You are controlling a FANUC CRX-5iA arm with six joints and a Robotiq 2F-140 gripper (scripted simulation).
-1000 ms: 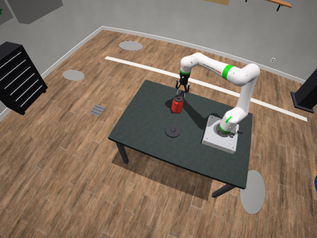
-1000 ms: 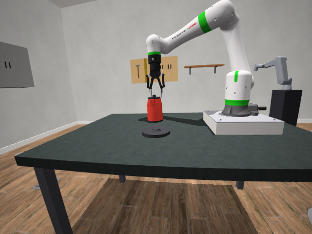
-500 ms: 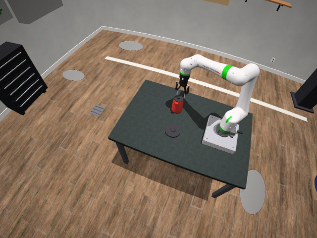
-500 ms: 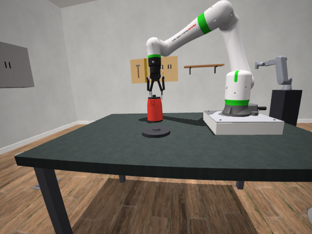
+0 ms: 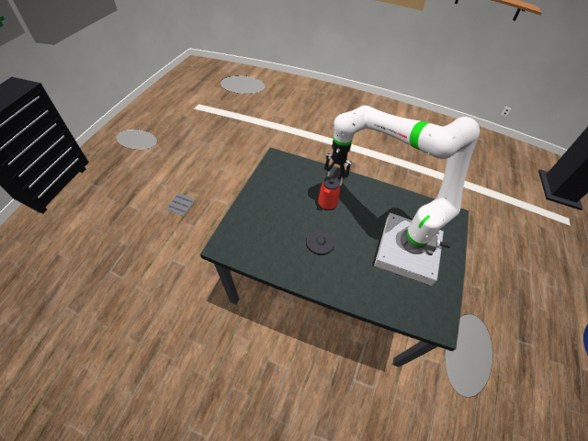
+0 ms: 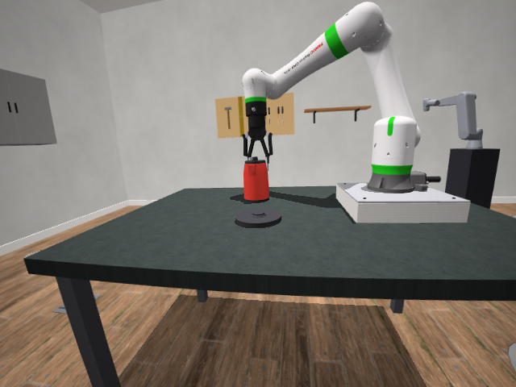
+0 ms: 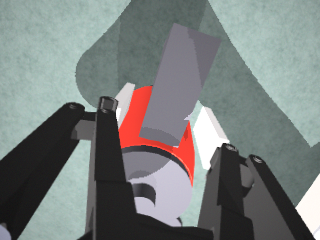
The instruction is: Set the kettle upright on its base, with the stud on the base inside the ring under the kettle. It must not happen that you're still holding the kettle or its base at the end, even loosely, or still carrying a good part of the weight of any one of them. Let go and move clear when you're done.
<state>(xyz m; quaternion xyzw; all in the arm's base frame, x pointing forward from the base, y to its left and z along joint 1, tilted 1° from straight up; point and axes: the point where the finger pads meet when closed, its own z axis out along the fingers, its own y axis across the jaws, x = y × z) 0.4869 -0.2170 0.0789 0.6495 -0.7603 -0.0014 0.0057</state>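
Now: hand 50 mm above the red kettle and 30 mm to the right of it. The rest, counted from my hand: round dark base (330 mm to the left, 140 mm below, 20 mm behind).
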